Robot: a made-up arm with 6 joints. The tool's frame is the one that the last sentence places.
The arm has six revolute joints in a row. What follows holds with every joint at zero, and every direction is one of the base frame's.
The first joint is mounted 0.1 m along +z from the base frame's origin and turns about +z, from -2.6 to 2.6 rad.
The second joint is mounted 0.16 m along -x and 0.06 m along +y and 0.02 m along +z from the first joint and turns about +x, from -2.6 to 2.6 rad.
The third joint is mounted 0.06 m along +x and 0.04 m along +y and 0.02 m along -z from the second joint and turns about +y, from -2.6 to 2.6 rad.
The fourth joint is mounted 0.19 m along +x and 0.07 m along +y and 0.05 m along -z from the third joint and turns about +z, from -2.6 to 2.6 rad.
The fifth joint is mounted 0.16 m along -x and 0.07 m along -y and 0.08 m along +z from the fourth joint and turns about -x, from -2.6 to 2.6 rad.
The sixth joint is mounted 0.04 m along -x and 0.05 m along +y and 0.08 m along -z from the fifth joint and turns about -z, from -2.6 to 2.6 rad.
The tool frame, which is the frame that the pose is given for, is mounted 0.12 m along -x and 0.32 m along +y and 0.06 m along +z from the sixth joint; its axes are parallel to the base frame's.
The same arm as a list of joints. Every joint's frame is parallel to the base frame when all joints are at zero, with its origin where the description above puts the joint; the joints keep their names.
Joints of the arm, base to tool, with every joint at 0 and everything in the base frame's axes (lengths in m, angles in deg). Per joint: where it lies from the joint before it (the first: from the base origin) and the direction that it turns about. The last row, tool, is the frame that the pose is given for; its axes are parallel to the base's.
joint 1: origin 0 0 0.1 axis 0 0 1
joint 2: origin -0.16 0.06 0.02 axis 1 0 0
joint 3: origin 0.06 0.04 -0.02 axis 0 1 0
joint 4: origin 0.19 0.07 -0.05 axis 0 0 1
joint 5: origin -0.16 -0.07 0.08 axis -1 0 0
joint 6: origin -0.04 0.05 -0.08 axis 0 0 -1
tool: origin -0.12 0.32 0.06
Joint limits (deg, base to tool): -148.97..148.97 -148.97..148.97 -148.97..148.97 -148.97..148.97 -148.97..148.97 -148.97..148.97

